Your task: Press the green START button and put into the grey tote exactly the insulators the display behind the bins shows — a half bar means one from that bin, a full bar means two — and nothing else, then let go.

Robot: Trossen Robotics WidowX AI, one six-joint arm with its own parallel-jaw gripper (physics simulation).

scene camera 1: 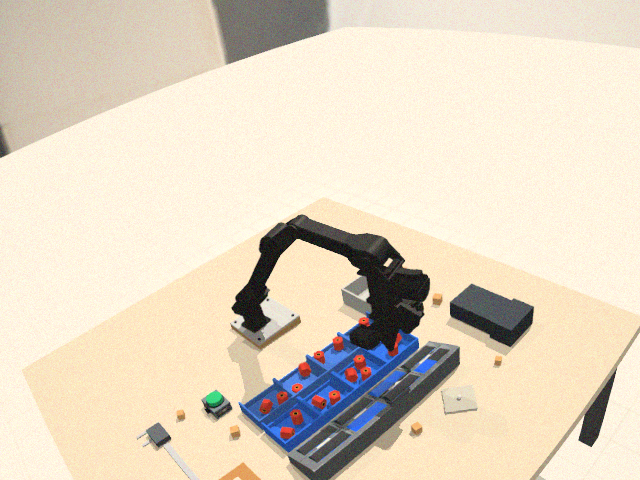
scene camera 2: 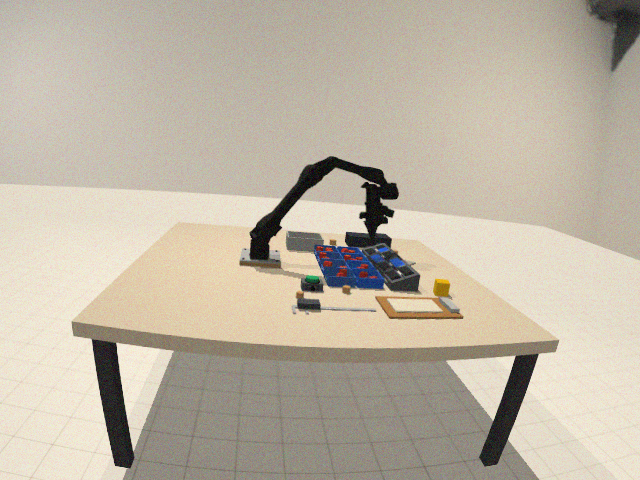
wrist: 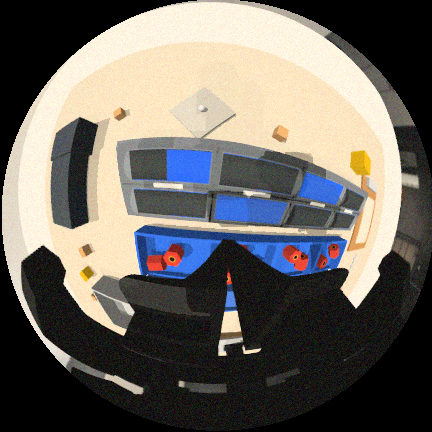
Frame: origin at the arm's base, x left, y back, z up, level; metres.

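Seen in the pictures: gripper, fingertip midpoint: (scene camera 1: 390, 350) (scene camera 2: 372, 239) (wrist: 226, 244); arm's base at its link origin: (scene camera 1: 256, 322) (scene camera 2: 258, 256) (wrist: 232, 345).
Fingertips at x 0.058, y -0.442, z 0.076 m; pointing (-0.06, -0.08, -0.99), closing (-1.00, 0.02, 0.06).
Offsets run from my fingertips to a thing's top centre. "pt": to the spot under its first point.
My gripper (scene camera 1: 391, 347) (scene camera 2: 372, 237) (wrist: 226, 244) is shut and empty, pointing down low over the display-side row of the blue bins {dz -0.064, dx -0.250, dy +0.091 m} (scene camera 1: 305, 436) (scene camera 2: 369, 281) (wrist: 200, 232), toward their tote end. Red insulators, one of them (scene camera 1: 359, 360) (wrist: 173, 255), lie in the bins; my fingers hide some. The display (scene camera 1: 392, 423) (scene camera 2: 405, 284) (wrist: 217, 160) shows, in the wrist view, a half bar at far left and a full bar third from left in the top row, and a full bar second from left in the bottom row. The green button {dz -0.057, dx -0.322, dy +0.293 m} (scene camera 1: 214, 398) (scene camera 2: 311, 279) is in its housing. The grey tote {dz -0.044, dx +0.217, dy +0.228 m} (scene camera 1: 356, 299) (scene camera 2: 305, 241) is partly hidden by the arm.
A black box {dz -0.042, dx +0.305, dy -0.090 m} (scene camera 1: 491, 312) (scene camera 2: 356, 239) (wrist: 70, 175) stands beyond the display's end. A flat plate with a knob {dz -0.092, dx +0.029, dy -0.168 m} (scene camera 1: 459, 400) (wrist: 190, 110) lies behind the display. A clipboard {pt dz -0.092, dx -0.473, dy +0.104 m} (scene camera 2: 385, 305), a yellow cube {dz -0.052, dx -0.358, dy -0.144 m} (scene camera 2: 442, 287) (wrist: 360, 162), a dark-headed tool {dz -0.078, dx -0.501, dy +0.260 m} (scene camera 1: 158, 435) (scene camera 2: 308, 304) and small wooden cubes lie around.
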